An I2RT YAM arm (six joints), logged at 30 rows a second.
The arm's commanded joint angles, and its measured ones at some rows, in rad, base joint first. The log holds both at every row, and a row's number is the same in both.
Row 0, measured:
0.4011 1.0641 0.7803 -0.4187 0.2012 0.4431
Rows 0 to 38, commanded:
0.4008 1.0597 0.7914 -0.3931 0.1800 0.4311
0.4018 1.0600 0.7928 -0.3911 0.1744 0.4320
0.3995 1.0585 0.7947 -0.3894 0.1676 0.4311
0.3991 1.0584 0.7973 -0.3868 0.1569 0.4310
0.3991 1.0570 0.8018 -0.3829 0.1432 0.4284
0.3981 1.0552 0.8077 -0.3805 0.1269 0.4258
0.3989 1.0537 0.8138 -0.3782 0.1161 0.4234
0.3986 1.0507 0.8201 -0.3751 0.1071 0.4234
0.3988 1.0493 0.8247 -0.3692 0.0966 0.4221
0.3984 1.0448 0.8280 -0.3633 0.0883 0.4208
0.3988 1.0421 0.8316 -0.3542 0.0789 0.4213
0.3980 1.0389 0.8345 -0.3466 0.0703 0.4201
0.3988 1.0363 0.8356 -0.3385 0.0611 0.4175
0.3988 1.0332 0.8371 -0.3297 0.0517 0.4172
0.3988 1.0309 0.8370 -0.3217 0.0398 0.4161
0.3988 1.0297 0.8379 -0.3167 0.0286 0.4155
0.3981 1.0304 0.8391 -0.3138 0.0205 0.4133
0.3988 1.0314 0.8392 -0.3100 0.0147 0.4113
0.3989 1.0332 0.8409 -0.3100 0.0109 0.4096
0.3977 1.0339 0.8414 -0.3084 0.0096 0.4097
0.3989 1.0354 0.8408 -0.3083 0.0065 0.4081
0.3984 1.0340 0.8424 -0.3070 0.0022 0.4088
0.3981 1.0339 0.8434 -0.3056 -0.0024 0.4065
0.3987 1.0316 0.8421 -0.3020 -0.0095 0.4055
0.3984 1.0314 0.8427 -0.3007 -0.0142 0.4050
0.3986 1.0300 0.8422 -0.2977 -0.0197 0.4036
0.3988 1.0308 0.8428 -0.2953 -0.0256 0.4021
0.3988 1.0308 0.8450 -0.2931 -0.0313 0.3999
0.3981 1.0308 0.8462 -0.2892 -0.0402 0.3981
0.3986 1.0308 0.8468 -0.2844 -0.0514 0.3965
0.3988 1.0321 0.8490 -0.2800 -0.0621 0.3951
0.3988 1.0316 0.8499 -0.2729 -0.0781 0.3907
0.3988 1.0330 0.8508 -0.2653 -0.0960 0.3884
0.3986 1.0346 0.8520 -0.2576 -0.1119 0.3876
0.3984 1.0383 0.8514 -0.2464 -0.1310 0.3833
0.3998 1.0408 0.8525 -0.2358 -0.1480 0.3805
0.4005 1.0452 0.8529 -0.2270 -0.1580 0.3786
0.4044 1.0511 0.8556 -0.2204 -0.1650 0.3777
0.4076 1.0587 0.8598 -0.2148 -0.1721 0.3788
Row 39, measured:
0.4015 1.0477 0.8471 -0.2718 -0.1188 0.3946
